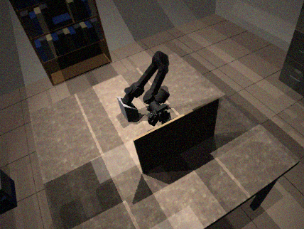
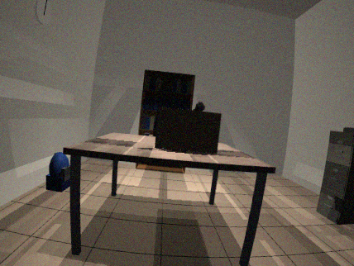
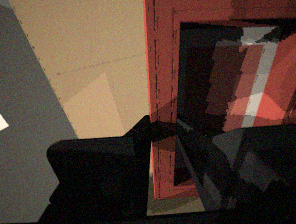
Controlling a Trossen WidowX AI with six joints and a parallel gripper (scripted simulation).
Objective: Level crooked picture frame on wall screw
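Now: gripper tip 50 mm above the picture frame and 10 mm to the right of it. From my gripper tip the other things lie so: wall panel 60 mm below, 20 mm to the left, 10 mm ahead.
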